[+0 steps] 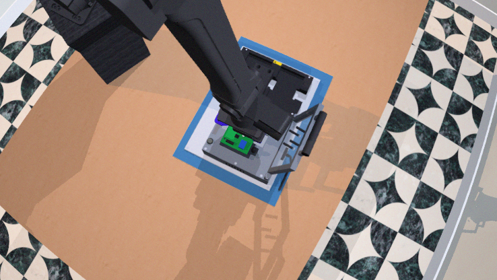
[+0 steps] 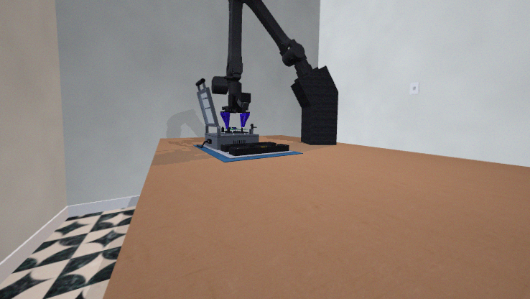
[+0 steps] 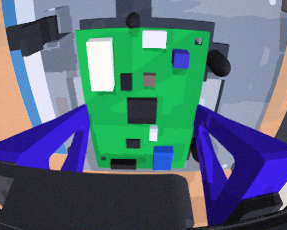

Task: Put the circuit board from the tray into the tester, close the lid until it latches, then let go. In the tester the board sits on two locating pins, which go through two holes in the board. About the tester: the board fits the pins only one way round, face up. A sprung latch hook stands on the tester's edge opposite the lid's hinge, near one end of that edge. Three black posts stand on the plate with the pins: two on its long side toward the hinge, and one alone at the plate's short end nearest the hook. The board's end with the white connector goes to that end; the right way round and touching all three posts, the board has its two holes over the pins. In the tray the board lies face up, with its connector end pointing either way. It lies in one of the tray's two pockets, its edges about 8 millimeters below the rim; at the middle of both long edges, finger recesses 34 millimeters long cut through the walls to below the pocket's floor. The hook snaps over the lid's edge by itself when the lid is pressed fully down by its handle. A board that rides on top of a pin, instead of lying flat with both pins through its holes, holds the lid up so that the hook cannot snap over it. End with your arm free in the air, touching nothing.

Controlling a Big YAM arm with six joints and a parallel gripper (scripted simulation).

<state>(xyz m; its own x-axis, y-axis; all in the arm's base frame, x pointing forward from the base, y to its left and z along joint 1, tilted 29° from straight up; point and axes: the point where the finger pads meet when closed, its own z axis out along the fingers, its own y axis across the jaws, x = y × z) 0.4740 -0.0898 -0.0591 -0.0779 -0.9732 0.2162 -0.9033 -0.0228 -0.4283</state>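
Now: hand right at the green circuit board. Also, from my hand: black plate (1 cm ahead, 1 cm to the left, 2 cm below); then tester (4 cm ahead, 3 cm to the left, 3 cm above); then dark latch hook (5 cm behind, 6 cm to the left).
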